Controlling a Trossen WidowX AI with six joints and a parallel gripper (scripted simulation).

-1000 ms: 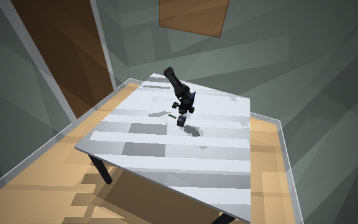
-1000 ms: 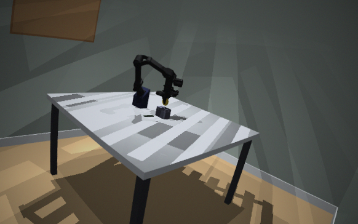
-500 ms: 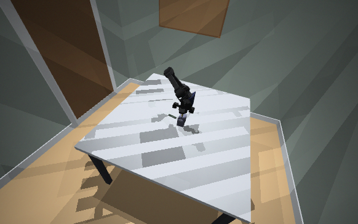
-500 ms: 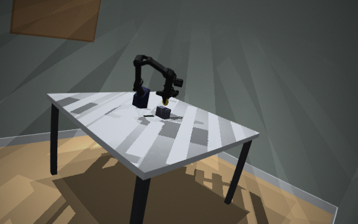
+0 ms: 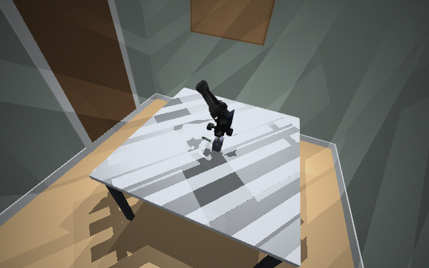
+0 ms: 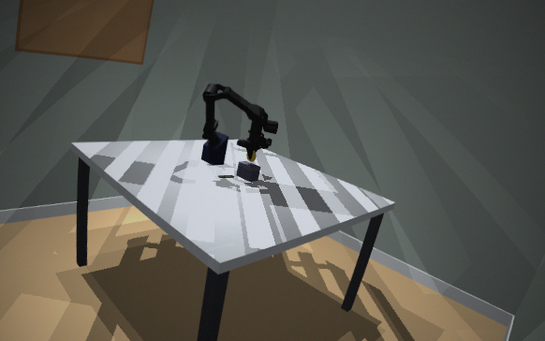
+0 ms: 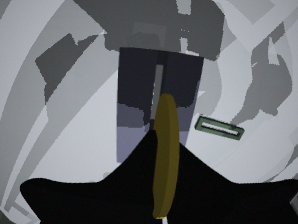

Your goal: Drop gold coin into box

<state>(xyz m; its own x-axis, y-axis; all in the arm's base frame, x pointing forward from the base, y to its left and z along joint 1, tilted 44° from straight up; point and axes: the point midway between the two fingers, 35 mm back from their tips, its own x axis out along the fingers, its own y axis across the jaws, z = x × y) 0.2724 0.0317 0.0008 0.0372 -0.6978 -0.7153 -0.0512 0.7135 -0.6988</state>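
Right now the gold coin is 2 cm above my gripper tip.
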